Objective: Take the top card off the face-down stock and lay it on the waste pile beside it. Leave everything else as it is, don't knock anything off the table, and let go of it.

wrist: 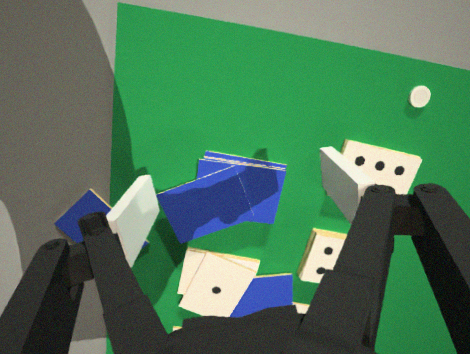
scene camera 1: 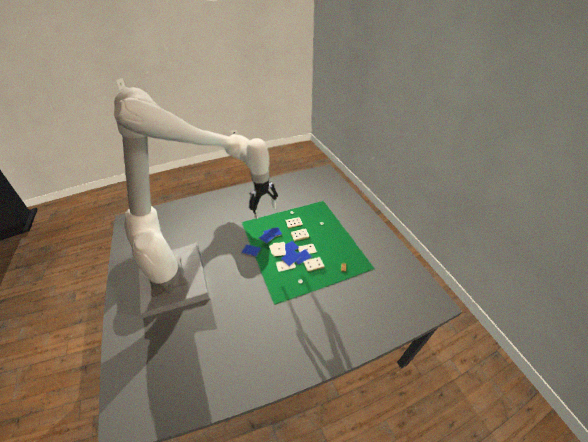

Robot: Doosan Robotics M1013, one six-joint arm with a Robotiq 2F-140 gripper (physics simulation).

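Places are measured from the arm's base along level axes (x ahead, y left, z up), in metres.
Where they show: gripper, fingertip midpoint: (wrist: 237,180) (scene camera 1: 265,212); arm's base, link origin: (scene camera 1: 167,276).
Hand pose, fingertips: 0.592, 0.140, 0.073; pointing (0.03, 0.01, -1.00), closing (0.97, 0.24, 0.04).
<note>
Each offset is from my fingertips to the top centre of the thing, as dx, dy, dz. "spot": to the spot under its first point. Level surfaces: height alone.
The face-down stock (scene camera 1: 270,234) (wrist: 260,212) is a blue pile on the green mat @(dz -0.124) (scene camera 1: 342,245) (wrist: 200,75). Its top card @(-0.022, -0.071, -0.108) (wrist: 192,210) lies turned askew and sticks out past the pile's left side in the wrist view. A face-up pile with a one-dot card on top @(spot: -0.015, -0.184, -0.112) (scene camera 1: 277,249) (wrist: 216,290), which looks like the waste pile, lies beside the stock. My gripper (scene camera 1: 265,211) (wrist: 237,180) is open and empty above the stock, its fingers on either side of the pile in the wrist view.
A blue card @(-0.141, -0.119, -0.119) (scene camera 1: 251,250) (wrist: 82,215) lies at the mat's left edge. Several blue cards @(+0.026, -0.266, -0.111) (scene camera 1: 295,254) @(+0.048, -0.197, -0.115) (wrist: 270,292) overlap among face-up piles, including a six-dot @(+0.160, -0.028, -0.114) (scene camera 1: 294,222) and a four-dot pile @(+0.110, -0.355, -0.111) (scene camera 1: 314,264). White discs (scene camera 1: 322,223) (wrist: 420,96) and an orange block @(+0.235, -0.442, -0.116) (scene camera 1: 343,267) are on the mat.
</note>
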